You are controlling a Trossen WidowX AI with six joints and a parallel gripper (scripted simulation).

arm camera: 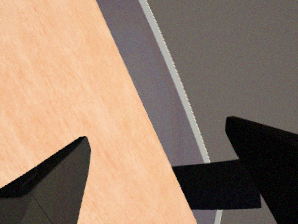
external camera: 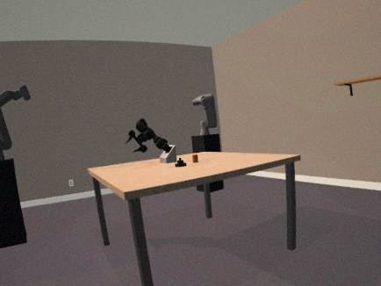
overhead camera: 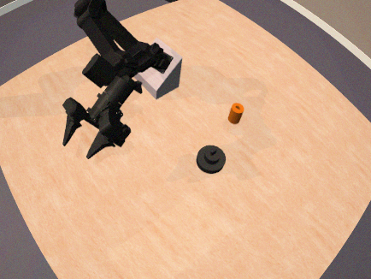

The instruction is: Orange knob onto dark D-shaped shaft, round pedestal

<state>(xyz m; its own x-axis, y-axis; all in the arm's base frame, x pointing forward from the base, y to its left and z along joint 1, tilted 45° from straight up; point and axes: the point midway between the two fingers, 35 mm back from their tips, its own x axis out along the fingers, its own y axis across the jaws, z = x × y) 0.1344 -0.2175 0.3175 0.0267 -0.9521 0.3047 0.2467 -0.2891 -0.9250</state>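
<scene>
My gripper tip is 14 cm short of the orange knob, 48 cm to the right of it and 14 cm above it. Also, from my gripper tip: round pedestal: 19 cm ahead, 31 cm to the left, 14 cm below.
</scene>
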